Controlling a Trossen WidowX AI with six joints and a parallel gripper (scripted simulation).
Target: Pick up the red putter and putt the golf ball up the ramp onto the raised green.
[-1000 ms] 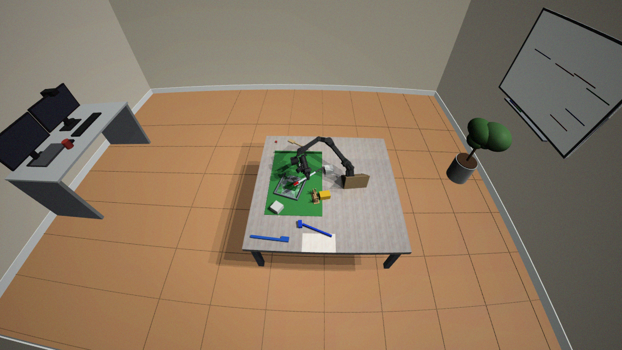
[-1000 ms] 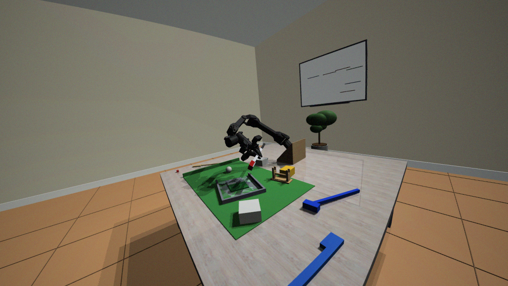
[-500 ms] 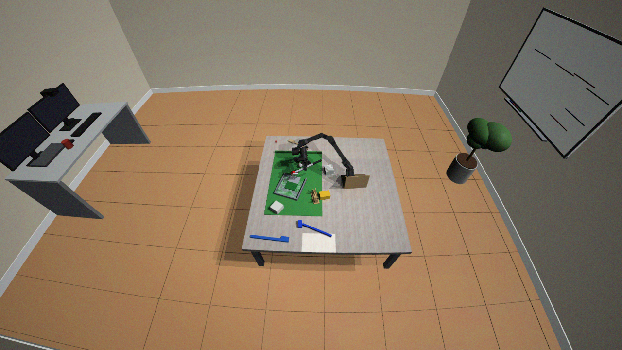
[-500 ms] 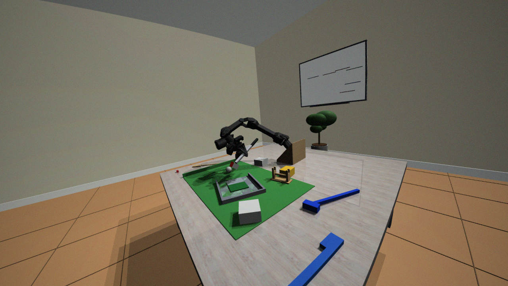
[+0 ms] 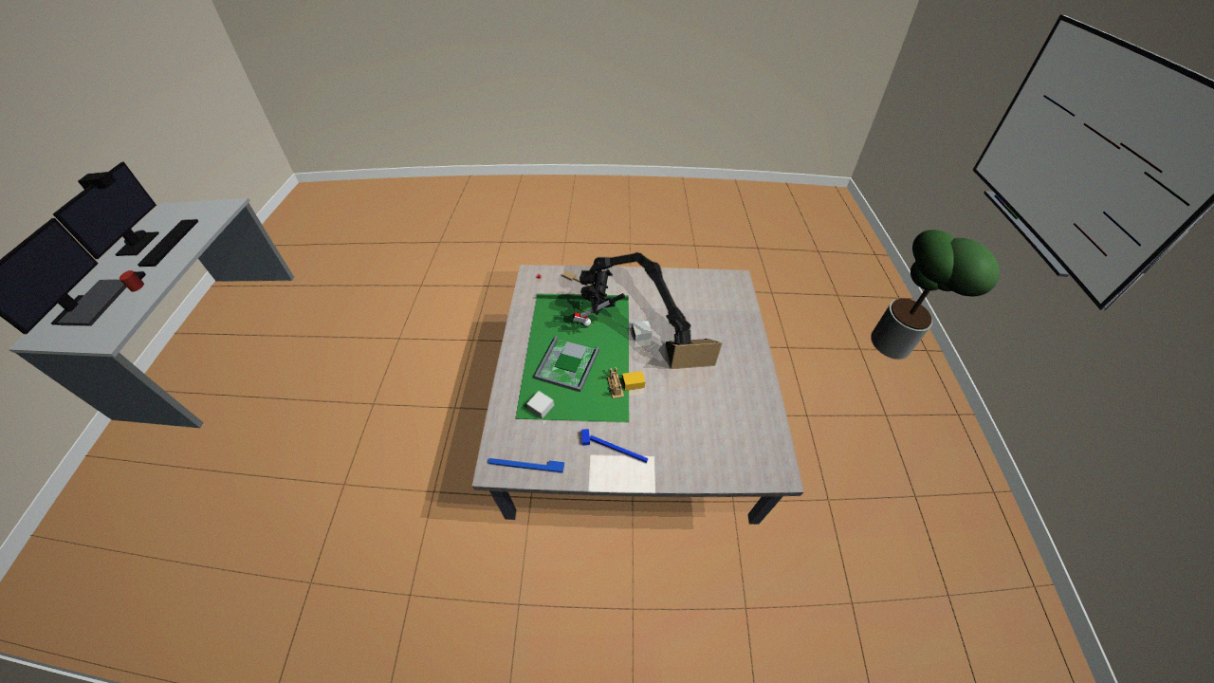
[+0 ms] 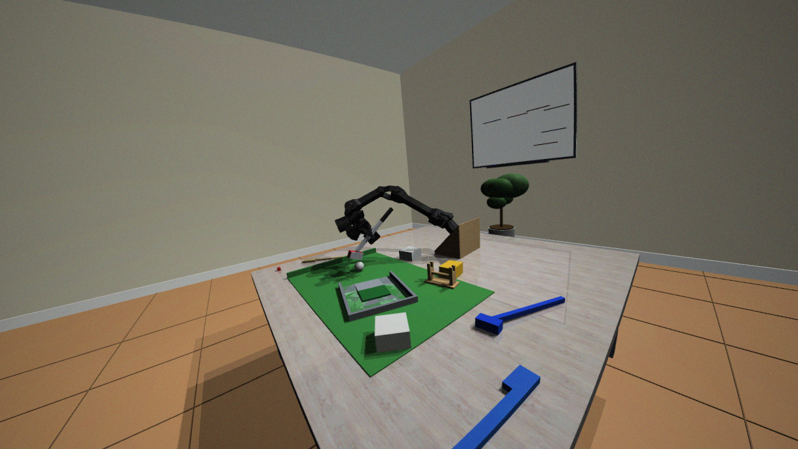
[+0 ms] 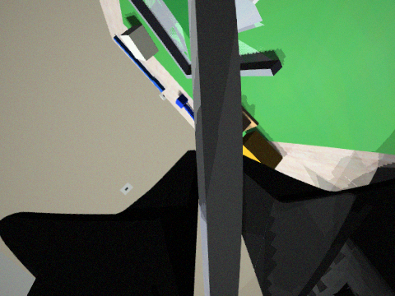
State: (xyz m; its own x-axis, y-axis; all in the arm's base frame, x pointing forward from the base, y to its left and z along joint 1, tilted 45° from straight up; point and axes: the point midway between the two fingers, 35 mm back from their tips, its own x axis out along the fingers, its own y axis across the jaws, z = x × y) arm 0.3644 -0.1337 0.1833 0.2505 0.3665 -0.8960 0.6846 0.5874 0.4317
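My gripper tip is now 13 cm above the white golf ball, 8 cm to the left of it and 4 cm short of it. Also, from my gripper tip: red putter: 2 cm to the right, 1 cm behind, 1 cm above; wooden rack: 30 cm to the left, 12 cm below, 5 cm behind; green mat: 16 cm below, 10 cm ahead, 9 cm to the left.
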